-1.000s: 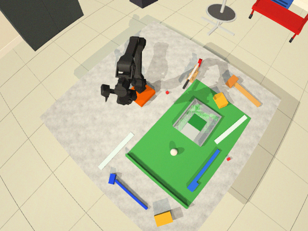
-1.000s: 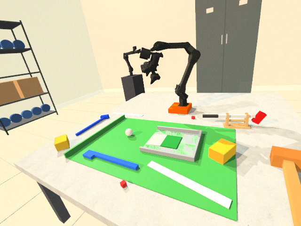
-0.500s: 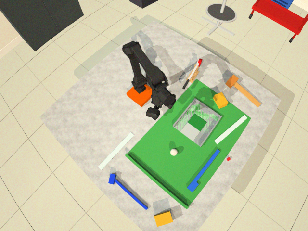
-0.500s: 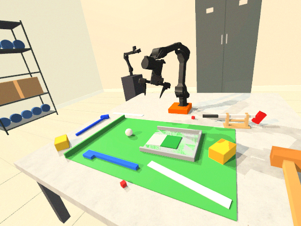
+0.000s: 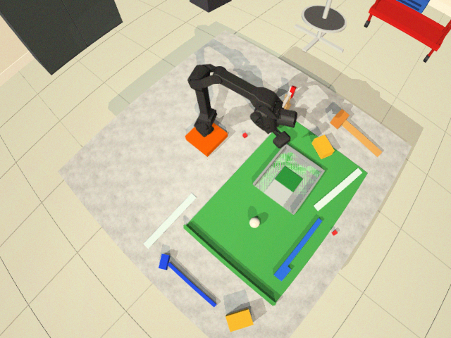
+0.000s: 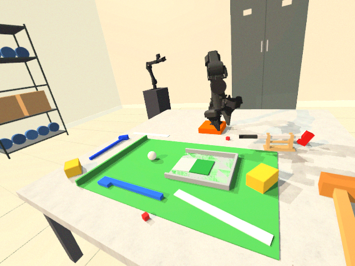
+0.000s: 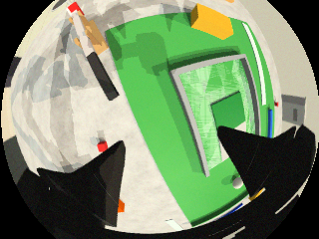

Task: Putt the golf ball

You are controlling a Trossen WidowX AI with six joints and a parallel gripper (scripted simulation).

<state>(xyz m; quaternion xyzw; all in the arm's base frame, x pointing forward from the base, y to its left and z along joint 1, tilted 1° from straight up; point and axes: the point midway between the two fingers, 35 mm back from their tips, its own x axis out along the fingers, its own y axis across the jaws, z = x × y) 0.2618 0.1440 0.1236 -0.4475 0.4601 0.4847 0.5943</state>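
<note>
My gripper tip is 200 mm to the right of the red putter, 100 mm past it and 60 mm above it. Also, from my gripper tip: wooden stand (210 mm to the left, 100 mm behind, 90 mm below); white golf ball (290 mm to the right, 200 mm ahead, 90 mm below); green mat (210 mm ahead, 130 mm to the right, 120 mm below).
</note>
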